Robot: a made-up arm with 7 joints. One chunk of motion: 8 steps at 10 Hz.
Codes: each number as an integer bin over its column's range. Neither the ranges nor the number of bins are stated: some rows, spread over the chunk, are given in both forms.
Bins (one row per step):
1: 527 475 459 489 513 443 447
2: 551 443 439 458 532 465 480
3: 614 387 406 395 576 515 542
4: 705 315 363 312 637 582 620
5: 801 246 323 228 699 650 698
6: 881 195 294 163 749 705 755
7: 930 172 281 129 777 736 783
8: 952 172 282 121 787 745 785
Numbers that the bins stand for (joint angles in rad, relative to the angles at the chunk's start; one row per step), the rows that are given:
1: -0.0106 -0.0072 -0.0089 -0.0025 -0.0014 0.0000 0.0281
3: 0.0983 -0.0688 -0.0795 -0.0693 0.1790 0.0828 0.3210
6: 0.4324 -0.2034 -0.2286 -0.2342 0.6743 0.3016 0.9777
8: 0.5212 -0.2195 -0.2446 -0.2640 0.7831 0.3476 1.0702
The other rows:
2: 0.0194 -0.0296 -0.0355 -0.0245 0.0530 0.0253 0.1299
4: 0.2121 -0.1193 -0.1367 -0.1283 0.3536 0.1600 0.5615
5: 0.3323 -0.1676 -0.1900 -0.1880 0.5311 0.2382 0.8020
7: 0.4937 -0.2195 -0.2459 -0.2583 0.7544 0.3372 1.0641

